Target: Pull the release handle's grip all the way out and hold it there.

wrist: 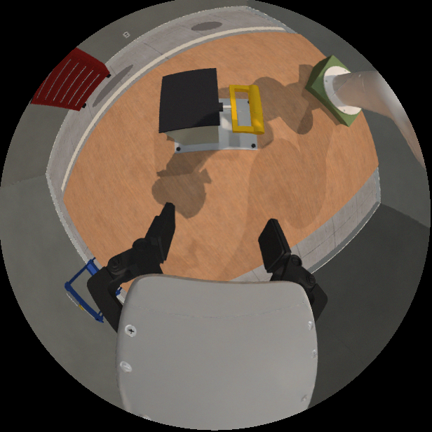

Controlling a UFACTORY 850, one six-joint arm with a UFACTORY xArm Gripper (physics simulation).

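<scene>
The release handle's yellow grip (256, 109) is a rectangular frame at the upper middle of the wrist view. A short metal rod (227, 107) joins it to the right side of a box (190, 101) with a black top and beige side. The box stands on a light grey base plate (215, 145) with dark bolts at its corners. My gripper (221, 222) is wide open and empty, in the lower middle of the view, apart from the grip, which lies beyond the fingertips and toward the right.
The wooden table top (115, 165) carries the device. The arm's pale base (345, 90) stands on a green block (317, 80) at the upper right. A red slatted cabinet (70, 80) is at the upper left, beyond the table. A blue frame (80, 285) shows at the lower left.
</scene>
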